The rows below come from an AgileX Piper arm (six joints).
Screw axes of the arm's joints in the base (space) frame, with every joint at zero. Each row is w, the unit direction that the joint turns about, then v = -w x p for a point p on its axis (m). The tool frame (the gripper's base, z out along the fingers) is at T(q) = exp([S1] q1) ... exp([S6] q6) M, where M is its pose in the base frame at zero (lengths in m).
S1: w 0 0 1 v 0 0 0
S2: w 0 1 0 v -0.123 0 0
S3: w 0 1 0 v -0.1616 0 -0.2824
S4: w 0.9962 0 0.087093 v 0 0.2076 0
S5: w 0 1 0 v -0.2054 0 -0.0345
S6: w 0.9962 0 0.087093 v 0 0.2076 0
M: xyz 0.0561 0 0.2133 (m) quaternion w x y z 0.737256 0 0.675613 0
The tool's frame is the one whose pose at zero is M.
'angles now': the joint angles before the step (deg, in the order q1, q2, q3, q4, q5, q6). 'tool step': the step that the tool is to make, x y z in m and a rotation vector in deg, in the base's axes. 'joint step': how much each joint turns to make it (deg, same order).
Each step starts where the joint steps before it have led.
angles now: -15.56, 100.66, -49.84, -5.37, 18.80, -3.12
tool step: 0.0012, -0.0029, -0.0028, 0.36, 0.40, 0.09
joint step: -0.58, 0.78, -0.42, 1.57, 0.07, -2.00
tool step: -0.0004, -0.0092, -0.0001, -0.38, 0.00, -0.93
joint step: -1.57, 0.38, -0.51, -0.18, 0.01, -0.55
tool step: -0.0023, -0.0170, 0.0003, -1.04, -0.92, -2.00
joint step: -2.89, 0.36, -0.38, -1.00, -1.20, -0.12
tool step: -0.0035, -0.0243, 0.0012, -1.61, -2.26, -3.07
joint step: -4.10, 0.52, -0.54, -1.13, -2.70, -0.04
